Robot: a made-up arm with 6 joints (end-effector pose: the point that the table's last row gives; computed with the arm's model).
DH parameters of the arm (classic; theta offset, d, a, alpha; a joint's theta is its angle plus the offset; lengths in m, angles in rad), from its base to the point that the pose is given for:
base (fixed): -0.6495 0 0.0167 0
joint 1: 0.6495 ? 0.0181 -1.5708
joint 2: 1.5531 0 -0.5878 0
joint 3: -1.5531 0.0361 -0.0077 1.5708
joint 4: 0 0.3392 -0.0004 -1.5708
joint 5: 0 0.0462 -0.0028 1.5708
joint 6: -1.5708 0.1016 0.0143 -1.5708
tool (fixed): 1.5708 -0.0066 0 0
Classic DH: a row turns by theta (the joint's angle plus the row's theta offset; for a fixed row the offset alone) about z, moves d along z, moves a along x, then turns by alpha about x.
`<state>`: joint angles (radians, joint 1 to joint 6).
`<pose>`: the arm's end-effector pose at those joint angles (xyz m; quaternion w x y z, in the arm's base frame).
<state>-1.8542 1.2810 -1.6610 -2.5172 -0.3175 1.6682</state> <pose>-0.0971 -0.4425 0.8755 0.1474 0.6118 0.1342 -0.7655</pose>
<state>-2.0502 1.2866 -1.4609 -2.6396 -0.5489 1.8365</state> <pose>-0.2260 -0.5102 0.8867 0.0498 -0.6752 -0.2330 0.6981</pose>
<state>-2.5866 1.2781 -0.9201 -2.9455 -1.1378 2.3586</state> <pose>-0.6637 -0.4328 0.7936 0.3125 -0.8790 -0.3224 0.1607</pose>
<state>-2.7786 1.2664 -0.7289 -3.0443 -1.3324 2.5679</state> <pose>-0.7821 -0.3027 0.7360 0.2810 -0.9215 -0.2558 -0.0806</pose>
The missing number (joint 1, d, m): 0.2772
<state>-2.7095 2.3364 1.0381 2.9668 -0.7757 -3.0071</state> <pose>-0.2783 -0.1044 -0.5127 0.2613 -0.2789 -0.0392 -0.9233</pose>
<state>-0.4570 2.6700 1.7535 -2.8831 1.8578 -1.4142</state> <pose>0.0024 -0.0480 -0.4246 0.0952 -0.5520 -0.5239 -0.6416</pose>
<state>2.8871 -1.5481 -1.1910 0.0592 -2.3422 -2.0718</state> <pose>0.5726 -0.2497 0.0115 0.8560 -0.4612 0.2307 -0.0367</pose>
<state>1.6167 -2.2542 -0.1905 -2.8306 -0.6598 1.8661</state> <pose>0.0374 -0.7579 -0.3938 0.6079 0.4496 0.2554 0.6025</pose>
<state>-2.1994 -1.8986 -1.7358 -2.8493 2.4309 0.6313</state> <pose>0.2131 0.2856 -0.1235 0.6353 -0.4783 0.4670 0.3866</pose>
